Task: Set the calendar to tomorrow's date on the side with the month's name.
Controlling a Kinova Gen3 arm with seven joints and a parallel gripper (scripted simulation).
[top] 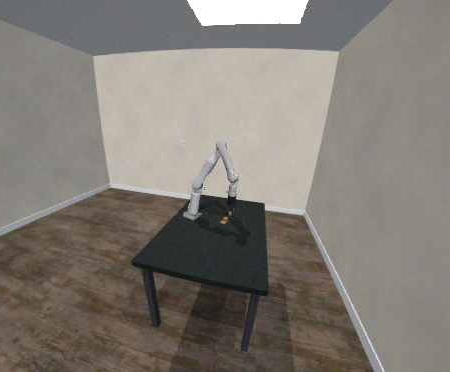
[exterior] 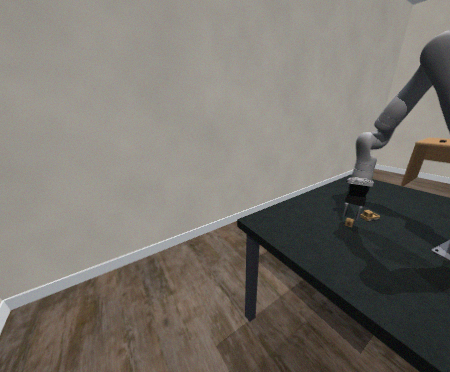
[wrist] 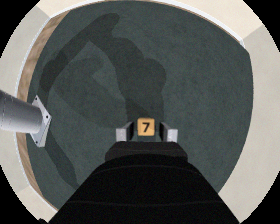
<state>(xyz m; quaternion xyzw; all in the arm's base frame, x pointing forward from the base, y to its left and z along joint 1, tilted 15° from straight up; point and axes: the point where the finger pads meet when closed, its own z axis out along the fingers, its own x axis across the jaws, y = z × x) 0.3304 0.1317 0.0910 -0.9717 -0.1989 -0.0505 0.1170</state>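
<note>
The wooden date cube lies 50 mm below my hand.
</note>
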